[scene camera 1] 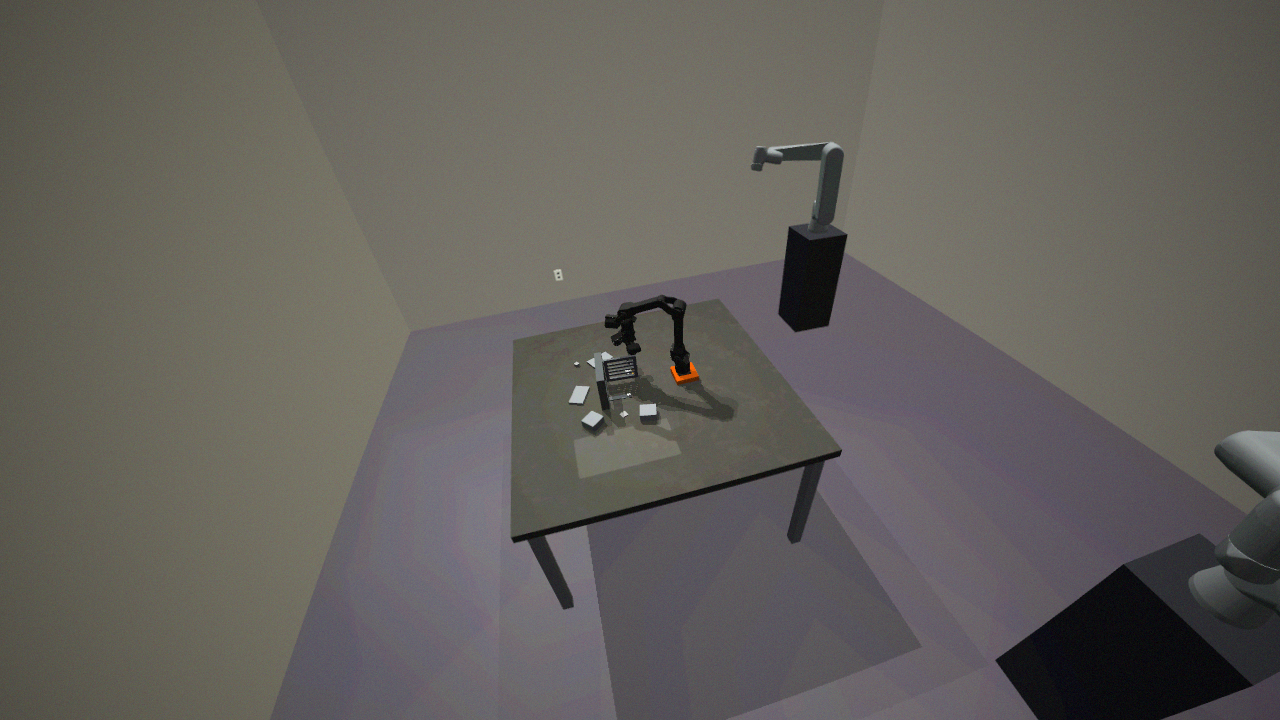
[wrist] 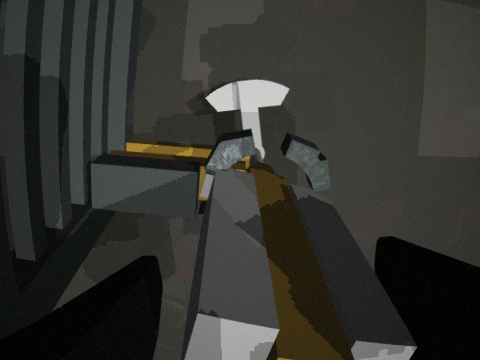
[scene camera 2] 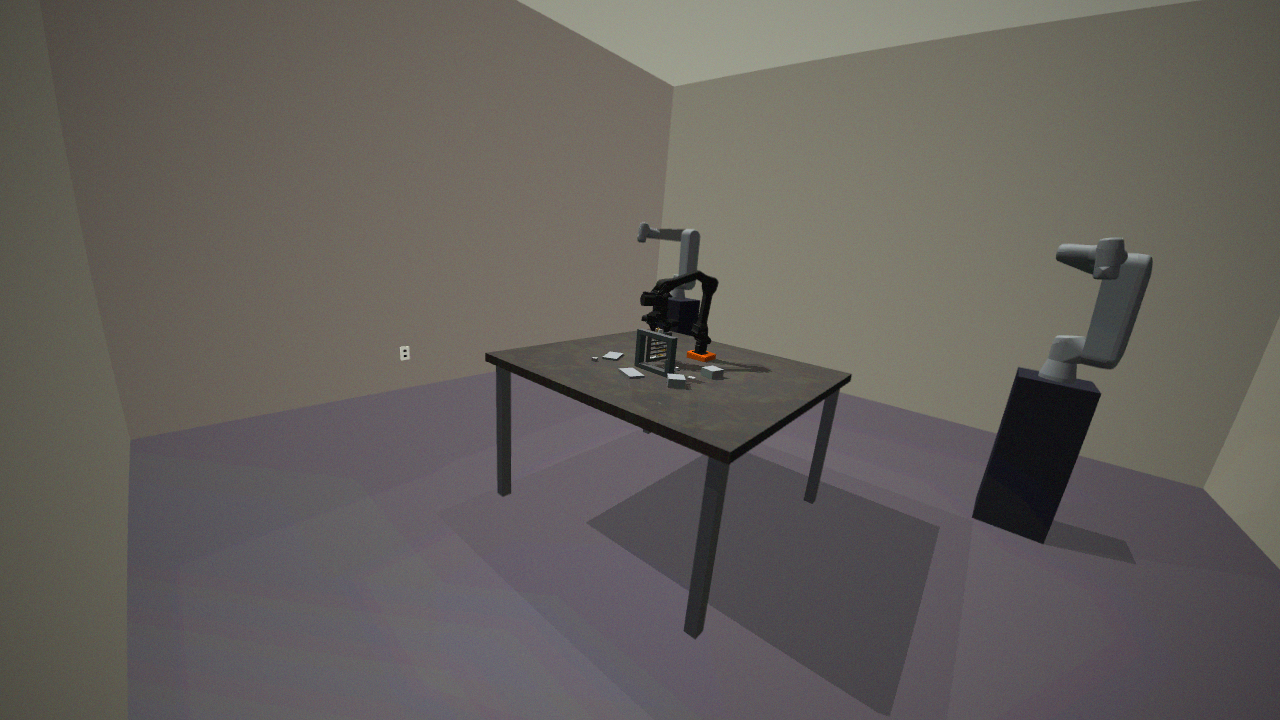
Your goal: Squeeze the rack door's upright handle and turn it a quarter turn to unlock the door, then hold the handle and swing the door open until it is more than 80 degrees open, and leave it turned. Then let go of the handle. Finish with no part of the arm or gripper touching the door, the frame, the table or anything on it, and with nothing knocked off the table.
Note:
My gripper is open, holding nothing. Also in view: a door handle.

